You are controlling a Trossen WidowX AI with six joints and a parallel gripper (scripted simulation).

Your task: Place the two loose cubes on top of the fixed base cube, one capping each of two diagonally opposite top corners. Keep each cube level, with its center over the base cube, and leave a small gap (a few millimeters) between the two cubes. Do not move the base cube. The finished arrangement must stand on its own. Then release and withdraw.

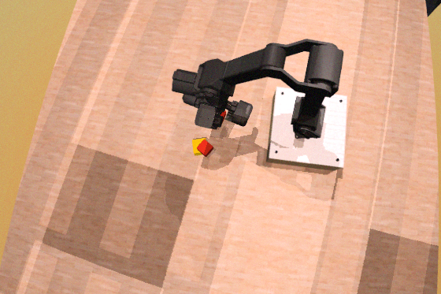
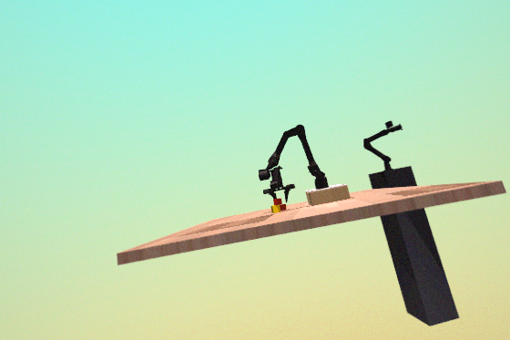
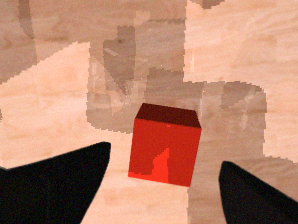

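Right now my gripper tip is 60 mm short of the yellow cube, 100 mm to the right of it and 20 mm above it.
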